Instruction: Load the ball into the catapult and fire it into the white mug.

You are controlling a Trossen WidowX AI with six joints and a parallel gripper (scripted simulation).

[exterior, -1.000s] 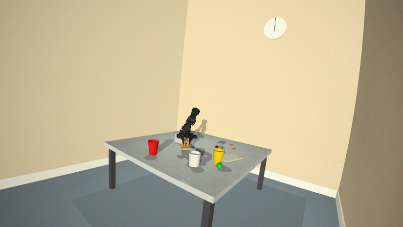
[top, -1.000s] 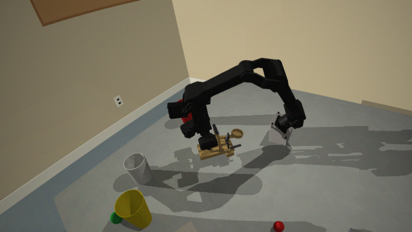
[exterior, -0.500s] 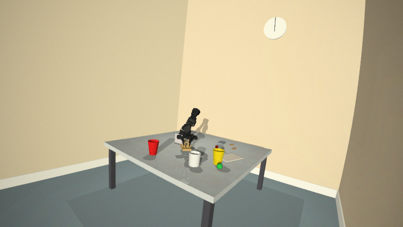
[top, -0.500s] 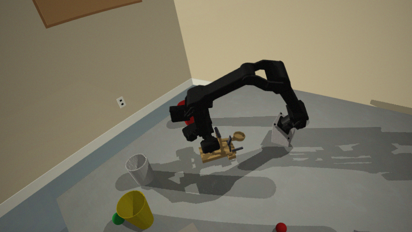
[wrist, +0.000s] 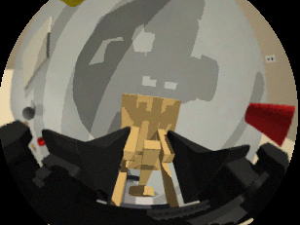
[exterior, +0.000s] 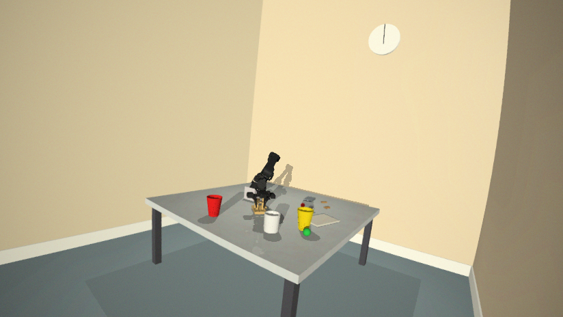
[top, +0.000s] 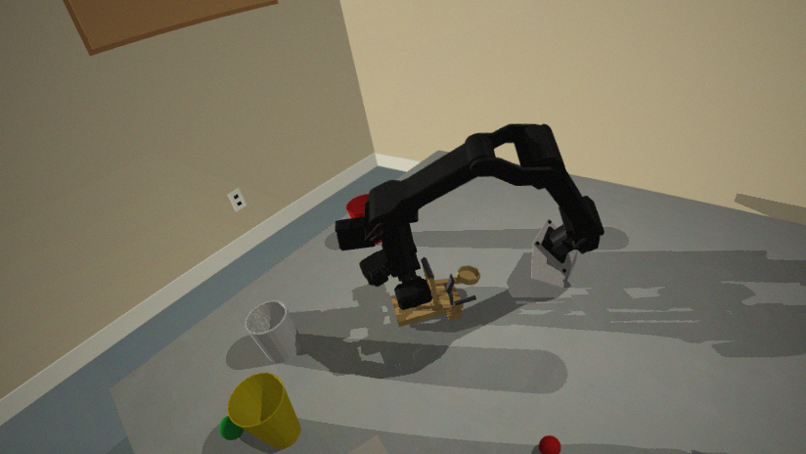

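Now: gripper tip 170 mm short of the small red ball, 340 mm to the right of it and 20 mm above it. Round my gripper tip: red cup (180 mm behind, 240 mm to the right, 10 mm below); then white mug (210 mm ahead, 210 mm to the right, 10 mm below); then yellow cup (350 mm ahead, 60 mm to the right, 10 mm below).
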